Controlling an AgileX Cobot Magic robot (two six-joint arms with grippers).
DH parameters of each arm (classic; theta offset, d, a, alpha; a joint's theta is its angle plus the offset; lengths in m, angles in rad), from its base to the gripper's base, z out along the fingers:
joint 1: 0 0.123 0 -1.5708
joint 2: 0.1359 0 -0.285 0
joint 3: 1.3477 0 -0.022 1.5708
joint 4: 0 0.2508 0 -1.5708
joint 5: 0 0 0.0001 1.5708
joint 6: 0 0.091 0 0
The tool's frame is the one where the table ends.
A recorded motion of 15 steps. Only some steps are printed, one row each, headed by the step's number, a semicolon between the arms.
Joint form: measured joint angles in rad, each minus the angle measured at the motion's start. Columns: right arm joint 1, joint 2, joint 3, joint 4, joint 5, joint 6; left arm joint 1, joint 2, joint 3, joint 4, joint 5, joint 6.
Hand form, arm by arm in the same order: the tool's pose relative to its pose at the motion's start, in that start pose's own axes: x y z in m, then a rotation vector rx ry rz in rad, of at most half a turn. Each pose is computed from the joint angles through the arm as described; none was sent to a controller.
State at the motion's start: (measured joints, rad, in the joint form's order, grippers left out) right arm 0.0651 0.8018 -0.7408 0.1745 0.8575 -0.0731; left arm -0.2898 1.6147 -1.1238 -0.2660 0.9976 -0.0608
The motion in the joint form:
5: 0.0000 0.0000 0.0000 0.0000 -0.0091 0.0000; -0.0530 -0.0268 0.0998 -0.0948 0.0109 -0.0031
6: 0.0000 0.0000 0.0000 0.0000 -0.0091 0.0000; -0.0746 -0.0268 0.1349 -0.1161 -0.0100 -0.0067
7: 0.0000 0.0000 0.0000 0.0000 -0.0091 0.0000; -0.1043 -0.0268 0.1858 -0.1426 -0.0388 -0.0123
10: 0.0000 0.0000 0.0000 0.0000 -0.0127 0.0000; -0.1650 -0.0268 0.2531 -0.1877 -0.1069 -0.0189
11: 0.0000 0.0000 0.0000 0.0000 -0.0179 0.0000; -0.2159 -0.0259 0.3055 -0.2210 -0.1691 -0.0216
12: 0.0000 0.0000 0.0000 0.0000 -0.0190 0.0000; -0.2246 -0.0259 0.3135 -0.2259 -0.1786 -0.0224
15: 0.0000 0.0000 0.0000 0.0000 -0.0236 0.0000; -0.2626 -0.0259 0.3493 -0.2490 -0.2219 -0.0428
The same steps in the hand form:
5: -0.0008 -0.0001 0.0000 0.0007 -0.0091 0.0000; 0.0279 -0.0139 0.0153 0.0672 0.0995 -0.0224
6: -0.0008 -0.0001 0.0000 0.0007 -0.0091 0.0000; 0.0357 -0.0176 0.0234 0.0779 0.1190 -0.0277
7: -0.0008 -0.0001 0.0000 0.0007 -0.0091 0.0000; 0.0474 -0.0218 0.0345 0.0873 0.1480 -0.0358
10: -0.0012 -0.0001 0.0000 0.0009 -0.0127 0.0000; 0.0637 -0.0322 0.0497 0.1058 0.1631 -0.0357
11: -0.0016 -0.0001 0.0000 0.0013 -0.0179 0.0000; 0.0769 -0.0396 0.0613 0.1153 0.1670 -0.0315
12: -0.0017 -0.0001 0.0000 0.0014 -0.0189 0.0000; 0.0791 -0.0408 0.0630 0.1164 0.1677 -0.0303
15: -0.0021 -0.0002 0.0000 0.0017 -0.0235 0.0000; 0.0890 -0.0457 0.0704 0.1195 0.1708 -0.0440

